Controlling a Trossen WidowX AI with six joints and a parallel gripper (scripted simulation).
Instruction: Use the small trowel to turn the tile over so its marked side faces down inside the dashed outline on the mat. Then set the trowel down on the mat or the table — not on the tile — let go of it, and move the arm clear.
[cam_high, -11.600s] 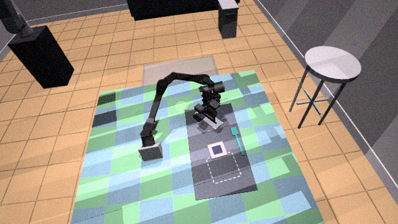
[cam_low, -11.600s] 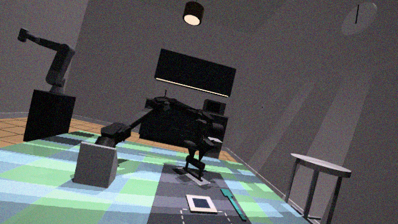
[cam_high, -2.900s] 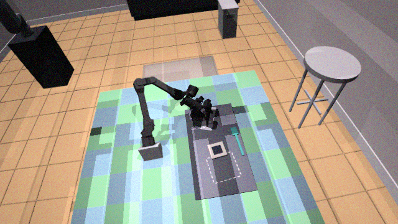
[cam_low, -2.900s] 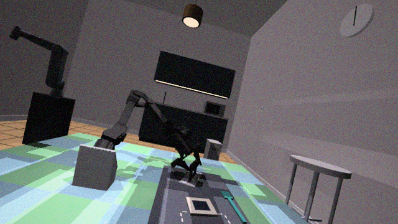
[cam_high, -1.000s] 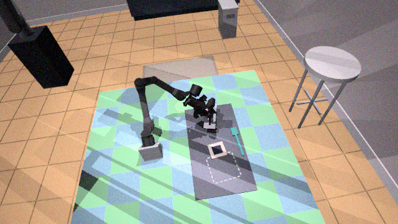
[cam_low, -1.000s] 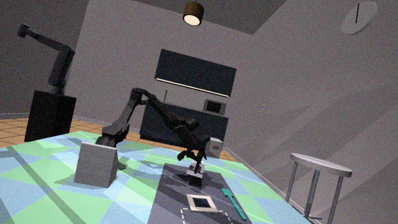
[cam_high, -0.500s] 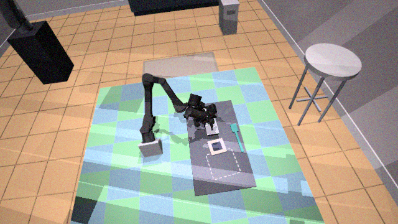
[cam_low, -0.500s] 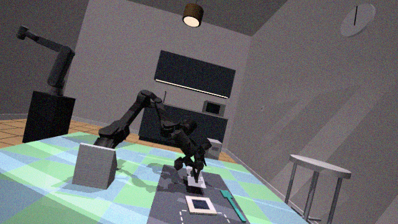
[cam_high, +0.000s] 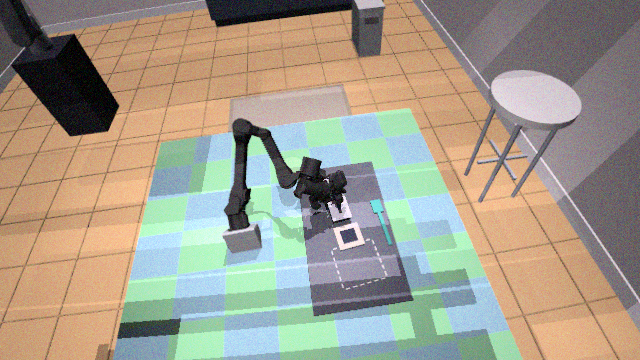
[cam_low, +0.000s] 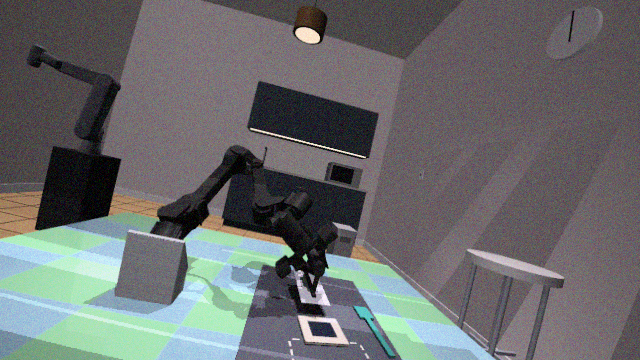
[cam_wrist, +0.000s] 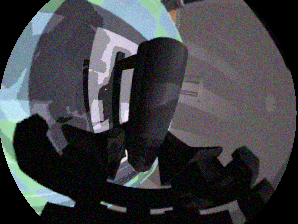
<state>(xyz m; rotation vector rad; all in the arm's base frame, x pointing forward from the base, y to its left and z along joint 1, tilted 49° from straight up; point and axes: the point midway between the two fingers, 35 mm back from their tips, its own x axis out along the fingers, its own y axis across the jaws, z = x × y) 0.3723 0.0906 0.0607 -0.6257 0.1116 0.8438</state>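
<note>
Right now my gripper tip is 110 mm above the mat and 100 mm to the left of it. Round my gripper tip: teal trowel 140 mm ahead, 90 mm below, 70 mm to the right; then dark-handled float 20 mm behind, 10 mm below; then tile 140 mm to the right, 80 mm below.
</note>
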